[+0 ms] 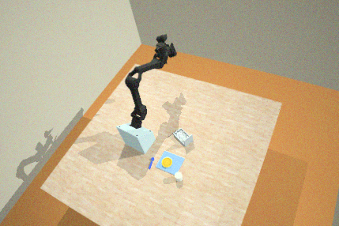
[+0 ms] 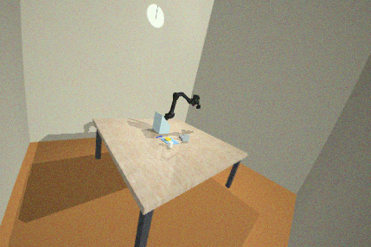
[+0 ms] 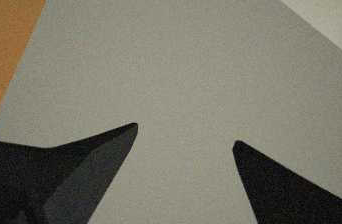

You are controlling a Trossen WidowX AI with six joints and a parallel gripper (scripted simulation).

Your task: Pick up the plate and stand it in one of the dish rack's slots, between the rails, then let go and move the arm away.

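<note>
Now: gripper tip 690 mm to the left of the yellow plate, 400 mm above it and 340 mm short of it. Round my gripper tip: blue spoon 730 mm to the right, 410 mm below, 240 mm ahead; then light blue mat 680 mm to the right, 410 mm below, 350 mm ahead; then grey dish rack 470 mm to the right, 390 mm below, 330 mm ahead.
</note>
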